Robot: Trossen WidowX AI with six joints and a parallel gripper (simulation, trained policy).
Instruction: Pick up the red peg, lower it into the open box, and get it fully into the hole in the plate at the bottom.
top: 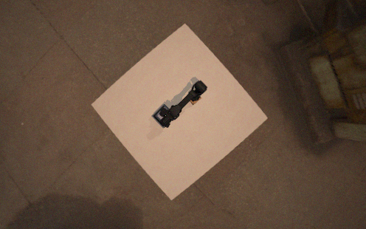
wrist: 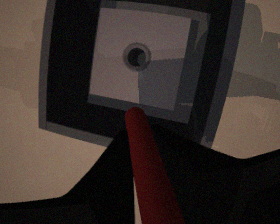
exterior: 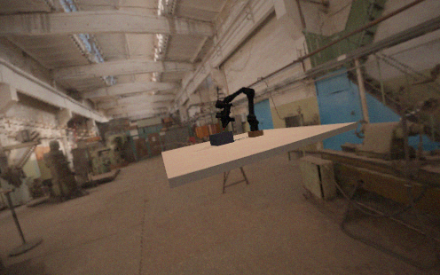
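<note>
My gripper tip is 40 mm short of the plate, 40 mm to the left of it and 90 mm above it. Also, from my gripper tip: red peg (10 mm behind, 20 mm above); then box (40 mm ahead, 40 mm to the right, 110 mm below).
</note>
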